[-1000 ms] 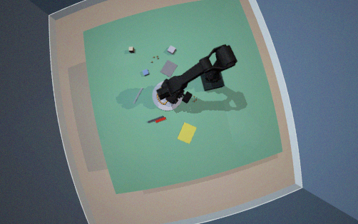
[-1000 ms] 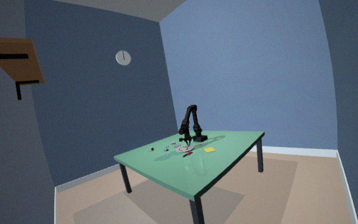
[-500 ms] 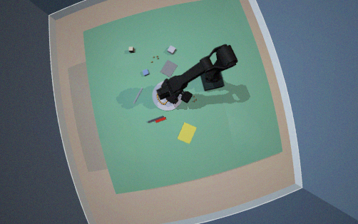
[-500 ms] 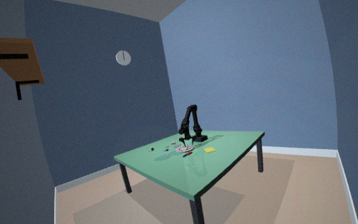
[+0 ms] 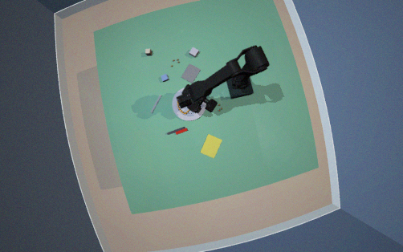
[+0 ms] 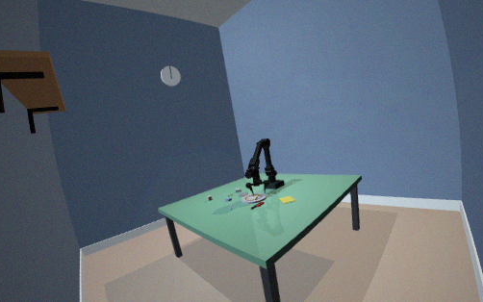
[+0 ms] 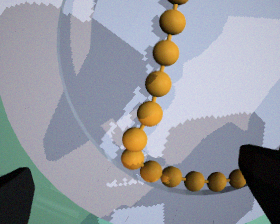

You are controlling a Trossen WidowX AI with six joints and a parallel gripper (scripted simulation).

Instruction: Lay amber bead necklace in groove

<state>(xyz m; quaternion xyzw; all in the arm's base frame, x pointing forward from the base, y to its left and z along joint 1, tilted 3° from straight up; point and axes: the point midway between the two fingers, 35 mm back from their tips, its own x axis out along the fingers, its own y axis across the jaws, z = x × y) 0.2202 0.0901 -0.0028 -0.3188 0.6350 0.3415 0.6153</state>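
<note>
The round grey bead board is 6 cm ahead of my gripper tip, 1 cm to the left of it and 1 cm below it. From my gripper tip the other things lie so: blue block 21 cm ahead, 15 cm to the right, 1 cm below; red-handled tool 17 cm to the left, 13 cm ahead, 2 cm below; grey plate 17 cm to the right, 5 cm ahead, 2 cm below.
</note>
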